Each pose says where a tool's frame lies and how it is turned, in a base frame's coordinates. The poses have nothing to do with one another.
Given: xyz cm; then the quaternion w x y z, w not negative.
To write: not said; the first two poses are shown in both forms.
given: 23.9 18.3 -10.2 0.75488 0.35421 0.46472 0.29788
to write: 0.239 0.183 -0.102; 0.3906 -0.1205 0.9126; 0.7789 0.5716 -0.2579; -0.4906 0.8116 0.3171
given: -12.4 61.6 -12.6 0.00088 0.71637 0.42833 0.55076
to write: -0.124 0.616 -0.126; 0.0264 0.6127 0.7899; 0.6147 -0.6331 0.4706; 0.7883 0.4731 -0.3933
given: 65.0 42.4 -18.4 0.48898 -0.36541 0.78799 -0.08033
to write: 0.650 0.424 -0.184; -0.2548 -0.4973 0.8293; -0.6544 0.7200 0.2308; -0.7119 -0.4840 -0.5089
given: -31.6 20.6 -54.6 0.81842 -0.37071 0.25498 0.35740
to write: -0.316 0.206 -0.546; 0.6145 -0.7741 0.1524; 0.3960 0.4697 0.7891; -0.6824 -0.4245 0.5951
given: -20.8 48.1 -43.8 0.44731 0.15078 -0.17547 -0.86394
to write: -0.208 0.481 -0.438; -0.5544 0.7200 -0.4175; -0.8258 -0.5382 0.1683; -0.1036 0.4381 0.8930
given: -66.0 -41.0 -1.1 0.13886 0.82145 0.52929 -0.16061
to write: -0.660 -0.410 -0.011; 0.3881 0.9142 -0.1169; 0.8250 -0.4011 -0.3981; -0.4109 0.0581 -0.9098
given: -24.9 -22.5 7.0 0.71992 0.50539 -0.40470 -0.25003
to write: -0.249 -0.225 0.070; 0.5474 -0.0491 -0.8354; -0.7691 0.3641 -0.5253; 0.3300 0.9301 0.1616
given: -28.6 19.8 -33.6 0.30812 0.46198 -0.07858 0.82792
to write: -0.286 0.198 -0.336; -0.3833 -0.5828 0.7165; 0.4376 -0.7978 -0.4148; 0.8134 0.1546 0.5608
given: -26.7 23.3 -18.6 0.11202 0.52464 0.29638 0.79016
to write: -0.267 0.233 -0.186; -0.4244 0.1340 0.8955; 0.4880 -0.7992 0.3508; 0.7627 0.5859 0.2738
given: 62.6 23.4 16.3 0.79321 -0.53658 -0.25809 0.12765
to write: 0.626 0.234 0.163; 0.8342 0.0745 -0.5464; 0.4795 0.3916 0.7853; 0.2724 -0.9171 0.2909
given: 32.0 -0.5 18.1 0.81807 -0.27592 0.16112 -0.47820
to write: 0.320 -0.005 0.181; 0.4907 0.6935 0.5275; -0.8713 0.3904 0.2973; 0.0003 -0.6055 0.7958
